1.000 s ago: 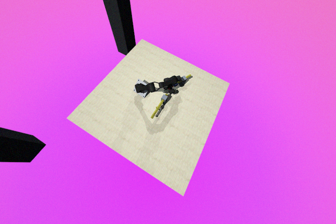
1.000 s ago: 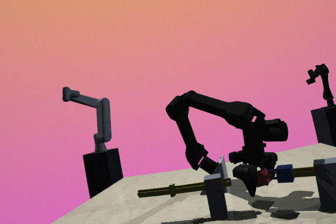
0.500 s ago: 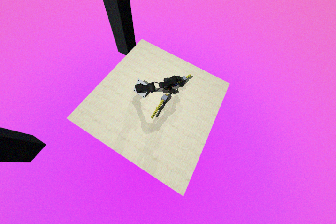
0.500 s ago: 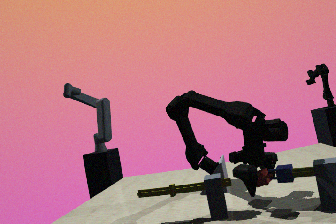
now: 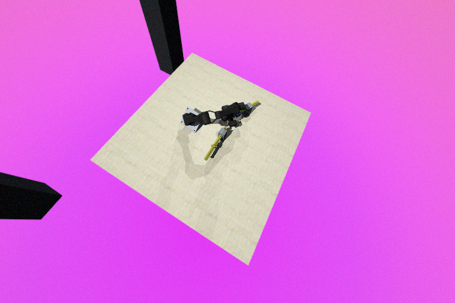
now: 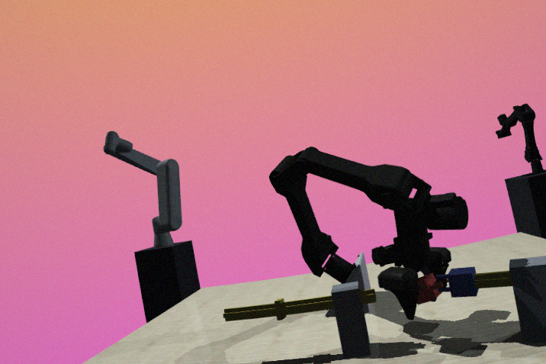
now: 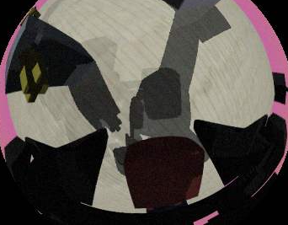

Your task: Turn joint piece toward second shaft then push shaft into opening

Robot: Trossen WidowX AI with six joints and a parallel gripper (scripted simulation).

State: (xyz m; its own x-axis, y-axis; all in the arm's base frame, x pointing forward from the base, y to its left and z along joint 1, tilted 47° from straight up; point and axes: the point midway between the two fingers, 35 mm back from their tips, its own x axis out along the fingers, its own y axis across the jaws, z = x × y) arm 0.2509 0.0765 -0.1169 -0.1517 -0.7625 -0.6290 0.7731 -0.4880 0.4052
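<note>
My gripper tip is 1 cm short of the red square joint piece, 2 cm to the right of it and 4 cm below it.
</note>
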